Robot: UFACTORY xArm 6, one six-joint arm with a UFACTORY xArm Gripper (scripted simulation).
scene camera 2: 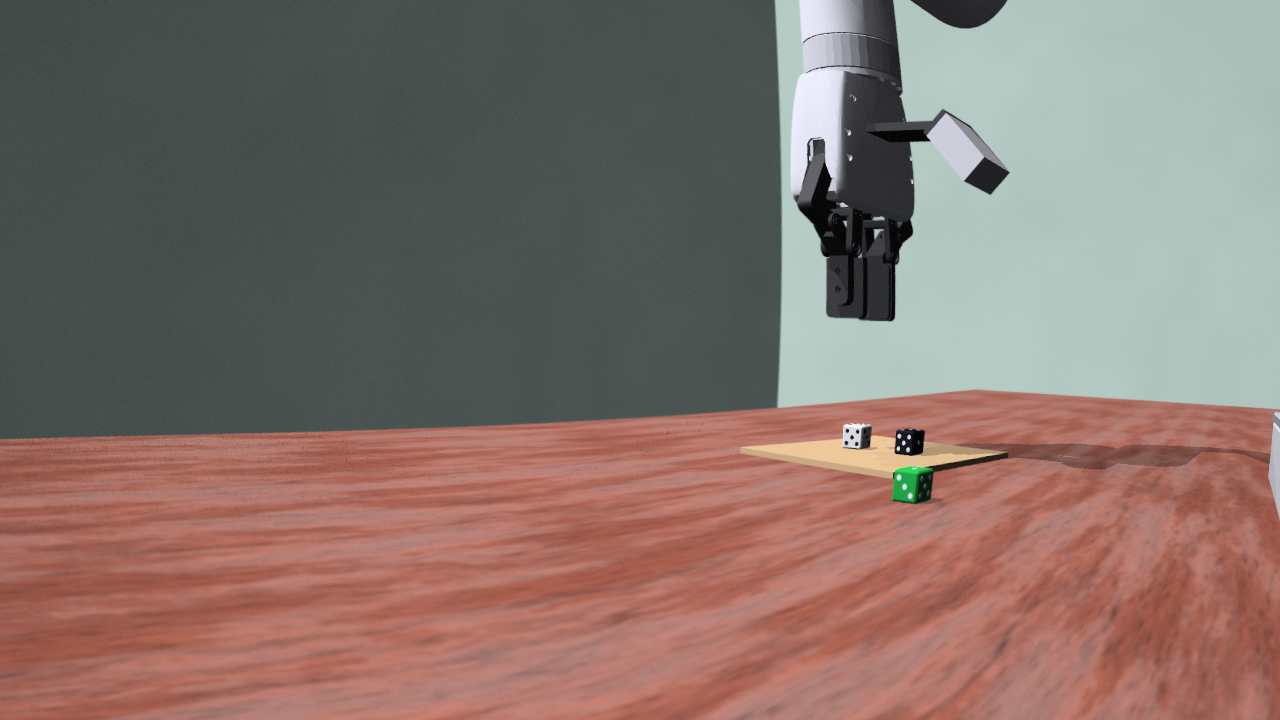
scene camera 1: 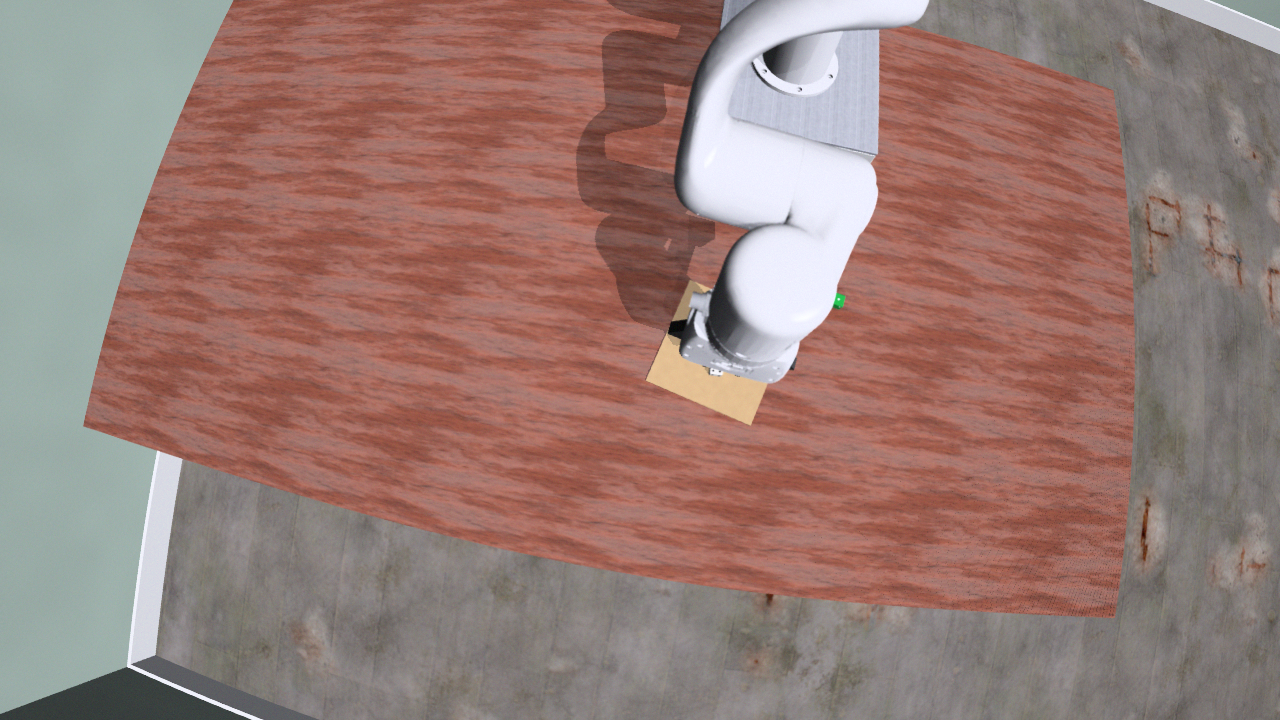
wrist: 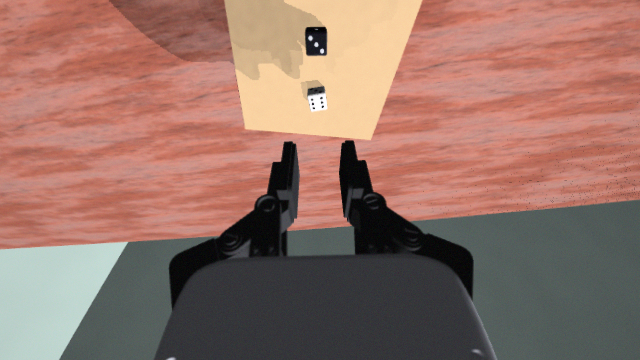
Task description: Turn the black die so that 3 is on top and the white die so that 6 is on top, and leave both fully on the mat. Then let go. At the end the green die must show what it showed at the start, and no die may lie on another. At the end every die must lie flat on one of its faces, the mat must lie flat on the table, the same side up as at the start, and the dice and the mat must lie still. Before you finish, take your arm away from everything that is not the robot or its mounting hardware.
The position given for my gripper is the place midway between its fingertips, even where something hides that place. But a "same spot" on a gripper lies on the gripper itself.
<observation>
My gripper shows in scene camera 2, in scene camera 1 [724,358] and in the wrist view. A tan mat shows in scene camera 2, in scene camera 1 and in the wrist view [273,72]. One and the same spot on my gripper: [scene camera 2: 847,280] is [wrist: 369,175]. The same spot on the tan mat: [scene camera 1: 736,397] is [scene camera 2: 797,448].
</observation>
